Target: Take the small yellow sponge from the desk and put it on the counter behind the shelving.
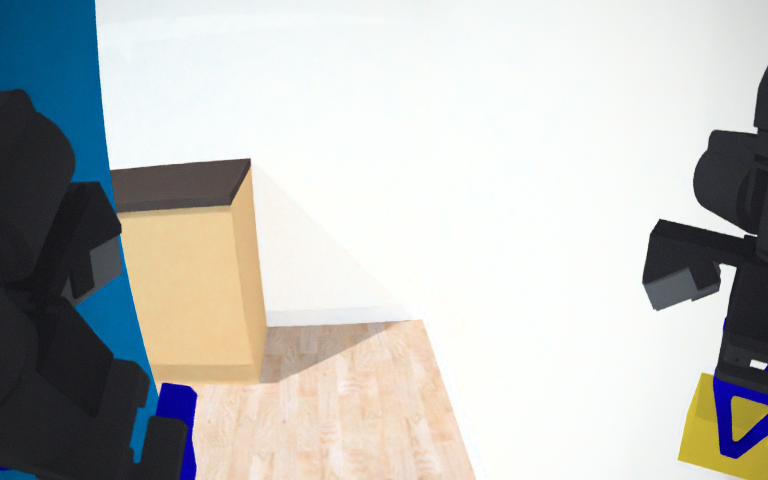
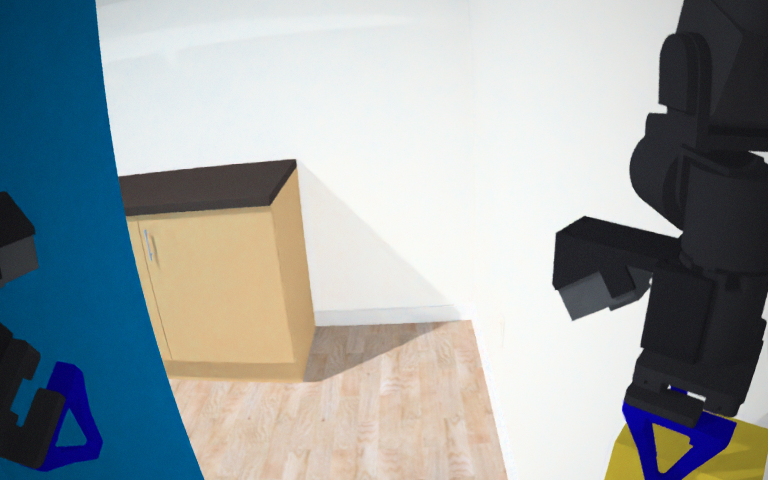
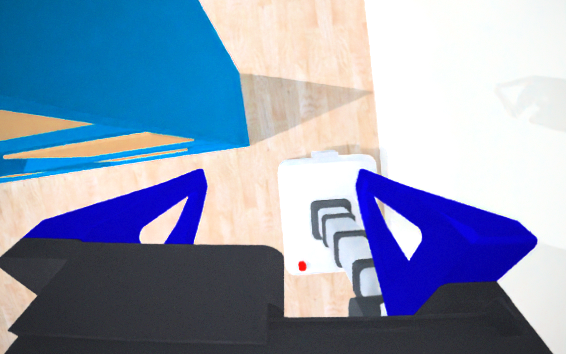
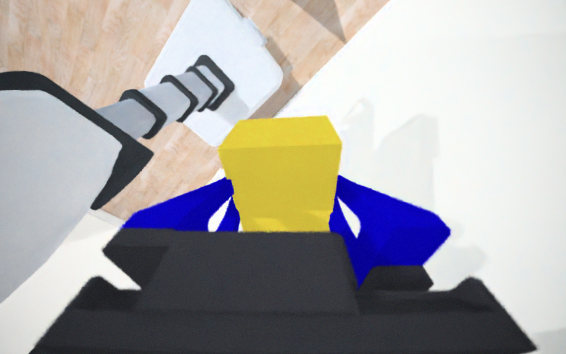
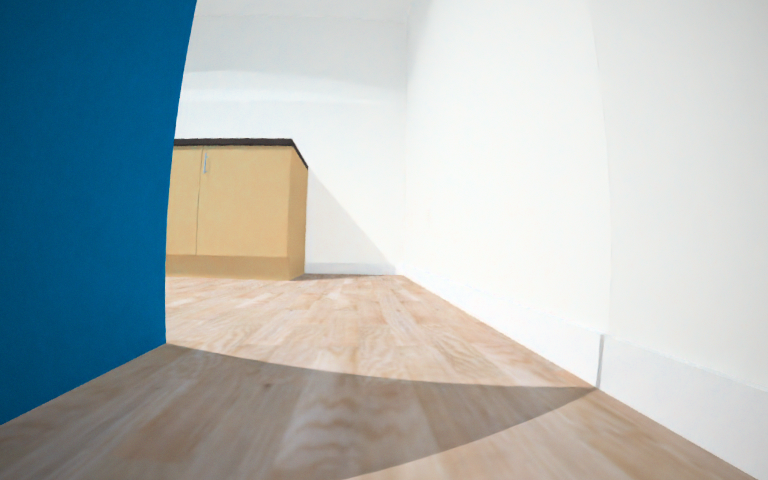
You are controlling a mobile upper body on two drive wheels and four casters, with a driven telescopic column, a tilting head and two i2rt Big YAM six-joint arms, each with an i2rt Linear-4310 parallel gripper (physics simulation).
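Places are measured from the left arm's base along level axes (x ahead, y left, z up), in metres.
Pixels of known places: left gripper, fingertip midpoint: [image 1: 125, 465] [image 2: 51, 436] [image 3: 281, 177]; right gripper, fingertip midpoint: [image 1: 732, 432] [image 2: 671, 461] [image 4: 284, 176].
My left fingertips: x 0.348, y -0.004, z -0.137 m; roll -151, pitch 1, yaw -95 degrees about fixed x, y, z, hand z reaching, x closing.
Observation:
Behind a point stands the place of what it marks.
My right gripper [image 4: 284, 176] @[x 0.363, y -0.448, z -0.163 m] is shut on the yellow sponge [image 1: 695, 441] @[x 0.358, y -0.405, z -0.158 m] [image 2: 621, 452] @[x 0.359, y -0.404, z -0.142 m] [image 4: 282, 175] @[x 0.377, y -0.432, z -0.135 m], which sits between its blue fingers, held in the air near the white wall. My left gripper [image 3: 281, 177] @[x 0.348, y -0.004, z -0.137 m] is open, with the robot's own base showing between and below its fingers. The counter [image 1: 181, 183] @[x 2.175, y 0.566, z -0.446 m] [image 2: 209, 186] @[x 2.160, y 0.630, z -0.445 m] [image 5: 237, 142] @[x 1.953, y 0.660, z -0.476 m] has a dark top on light wood cabinets and stands farther back, beyond the blue shelving [image 1: 53, 50] @[x 0.739, y 0.224, z 0.128 m] [image 2: 50, 141] @[x 0.709, y 0.223, z 0.027 m] [image 3: 125, 65] @[x 0.508, y 0.212, z -0.316 m] [image 5: 84, 198] @[x 0.686, y 0.222, z -1.068 m]. The shelving's side panel hides the counter's left part. The desk does not show.
The blue shelving stands close on the left, and a white wall [image 1: 538, 169] @[x 1.273, y -0.576, z -0.191 m] [image 2: 566, 141] @[x 1.221, y -0.579, z -0.121 m] [image 5: 509, 169] @[x 1.002, y -0.591, z -0.913 m] runs along the right. A strip of wooden floor [image 1: 339, 424] @[x 1.775, y -0.059, z -1.356 m] [image 2: 339, 430] @[x 1.727, y 0.093, z -1.355 m] [image 5: 351, 316] @[x 1.193, y -0.162, z -1.356 m] lies between them and leads to the counter. A white back wall [image 5: 294, 56] @[x 2.574, y 0.545, z 0.623 m] stands behind the counter.

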